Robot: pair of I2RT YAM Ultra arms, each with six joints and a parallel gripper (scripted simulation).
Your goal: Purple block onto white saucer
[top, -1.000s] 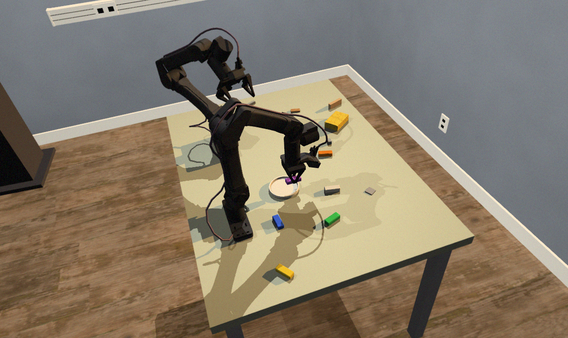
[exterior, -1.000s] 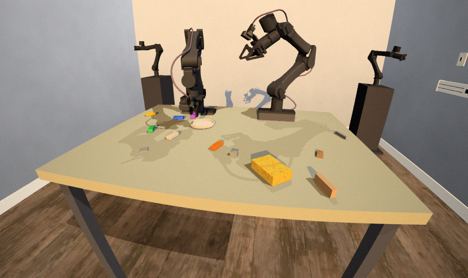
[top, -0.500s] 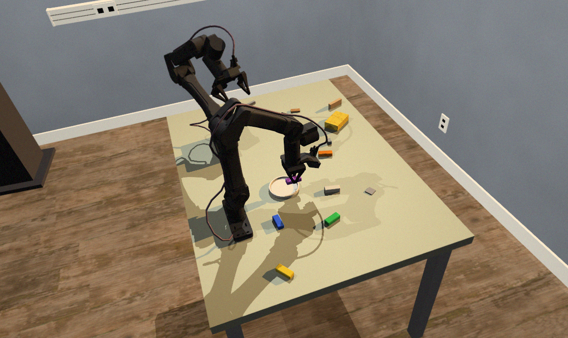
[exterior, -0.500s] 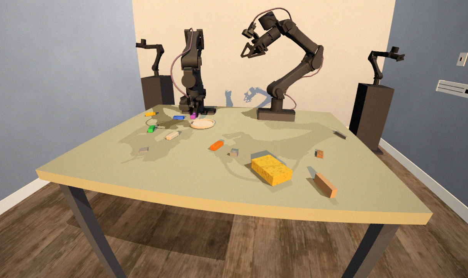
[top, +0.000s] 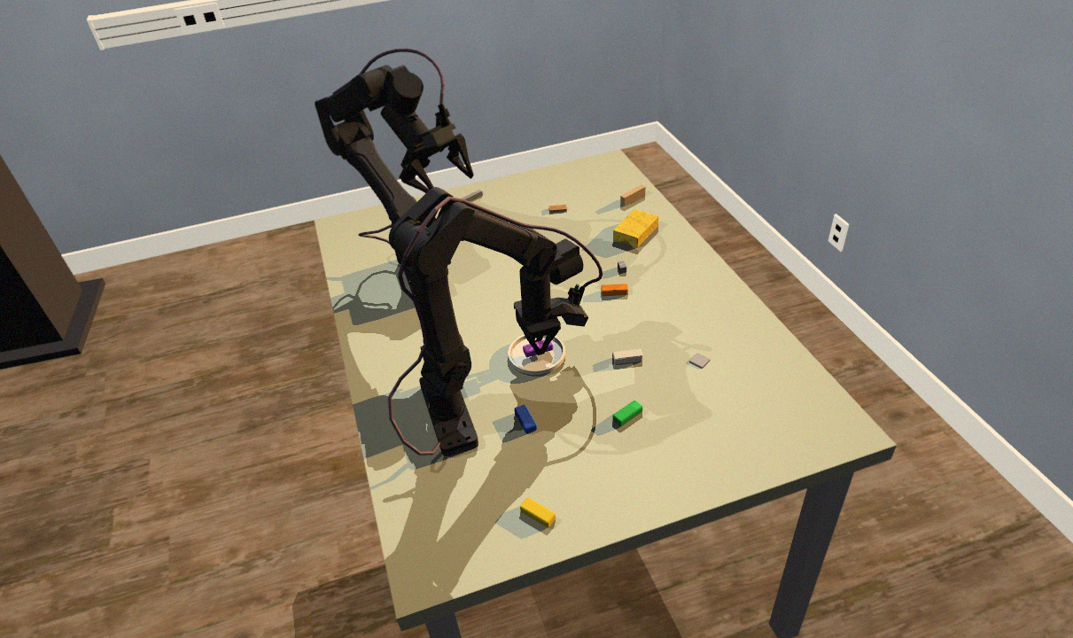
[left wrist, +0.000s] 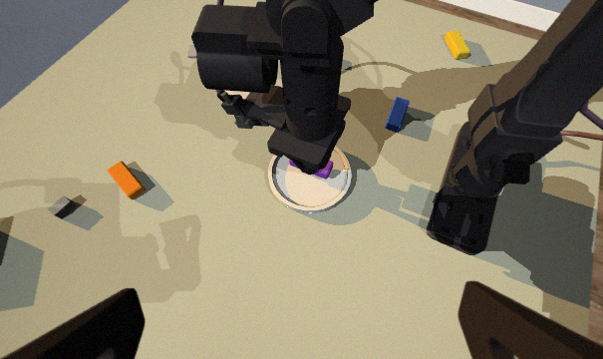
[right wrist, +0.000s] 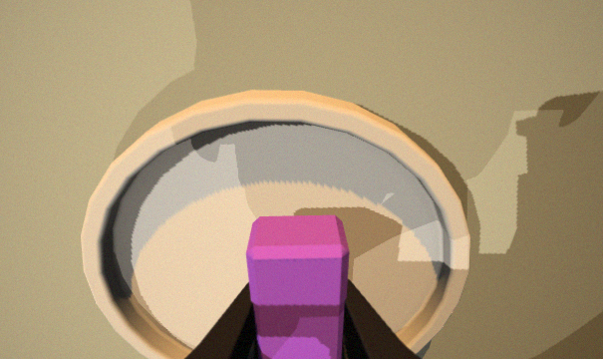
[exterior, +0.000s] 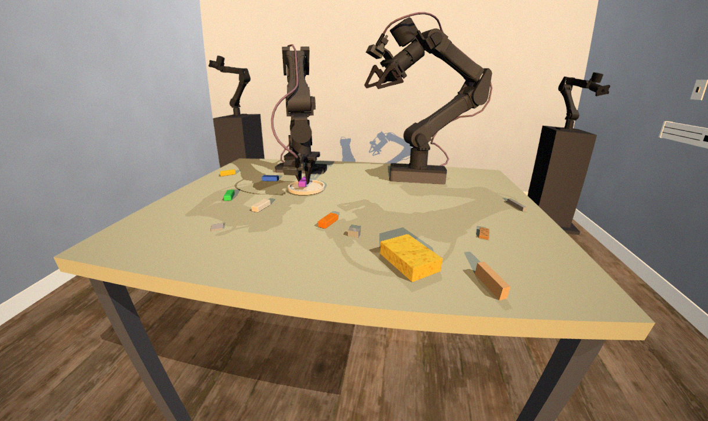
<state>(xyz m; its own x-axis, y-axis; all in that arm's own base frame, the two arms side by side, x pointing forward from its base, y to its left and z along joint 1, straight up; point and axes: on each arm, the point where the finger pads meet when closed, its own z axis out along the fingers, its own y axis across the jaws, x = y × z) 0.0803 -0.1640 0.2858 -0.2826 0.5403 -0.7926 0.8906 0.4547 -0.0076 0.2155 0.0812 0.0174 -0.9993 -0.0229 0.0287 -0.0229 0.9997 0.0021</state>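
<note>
The white saucer lies 2 cm below my right hand and 1 cm to the left of it. Round my right hand: blue block (16 cm to the right, 7 cm behind, 2 cm below); then cream block (17 cm ahead, 6 cm to the right, 2 cm below); then purple block (right at my right hand).
</note>
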